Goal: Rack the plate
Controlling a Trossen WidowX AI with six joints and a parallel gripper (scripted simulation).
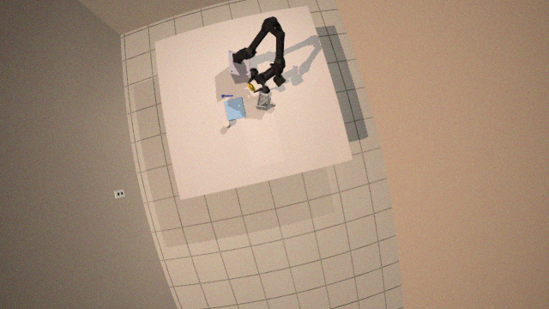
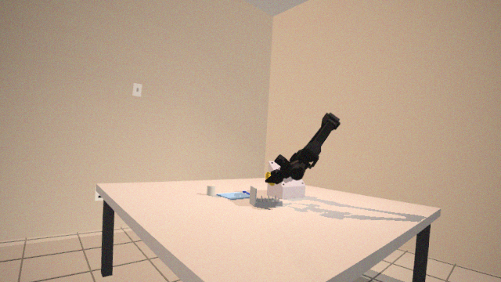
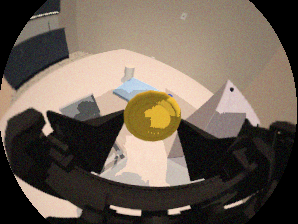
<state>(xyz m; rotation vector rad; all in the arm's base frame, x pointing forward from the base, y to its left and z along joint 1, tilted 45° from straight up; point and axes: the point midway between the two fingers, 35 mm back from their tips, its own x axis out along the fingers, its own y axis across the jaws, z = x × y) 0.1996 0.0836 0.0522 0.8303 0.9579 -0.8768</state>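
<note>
My gripper tip is now 70 mm short of the grey dish rack, 70 mm to the right of it and 80 mm above it. Round my gripper tip: light blue mat: 100 mm ahead, 140 mm to the right, 100 mm below; blue spoon: 10 mm behind, 190 mm to the right, 100 mm below; yellow plate: 10 mm to the left.
</note>
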